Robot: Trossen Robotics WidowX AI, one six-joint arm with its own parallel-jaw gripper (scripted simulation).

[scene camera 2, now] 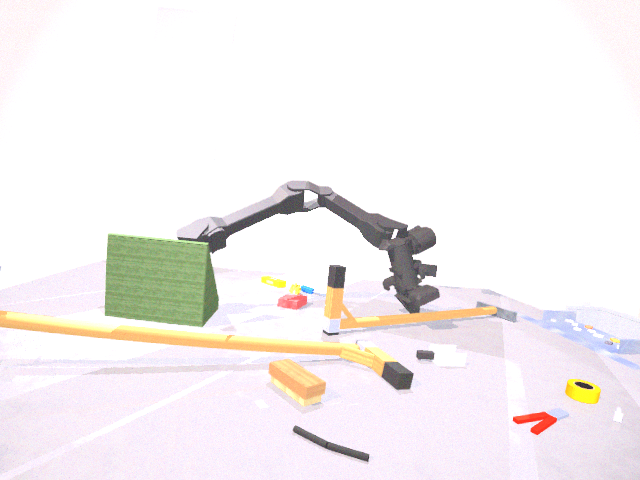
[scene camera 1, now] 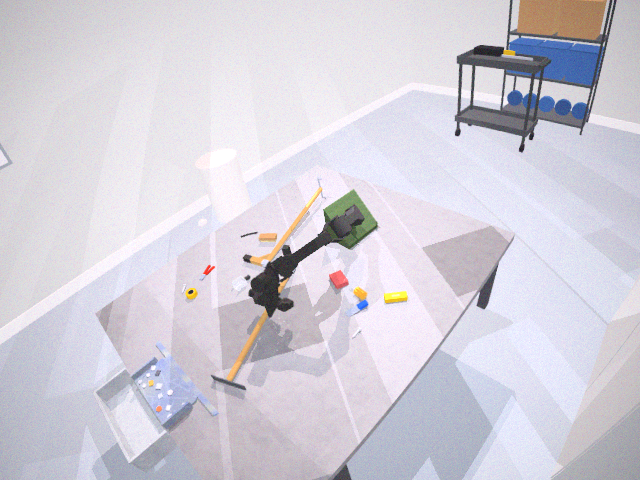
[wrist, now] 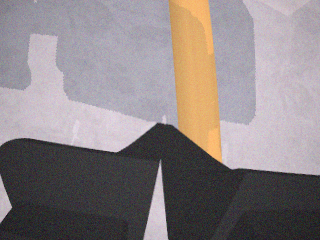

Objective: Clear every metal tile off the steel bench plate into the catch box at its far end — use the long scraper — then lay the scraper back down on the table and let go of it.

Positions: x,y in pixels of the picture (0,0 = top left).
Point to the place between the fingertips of my gripper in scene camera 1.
270,316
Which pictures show my gripper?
Scene camera 2, scene camera 1 and the wrist view: all of them.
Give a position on a long scraper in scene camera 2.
At 332,323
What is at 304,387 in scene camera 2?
A wooden block.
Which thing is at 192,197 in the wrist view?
My gripper.
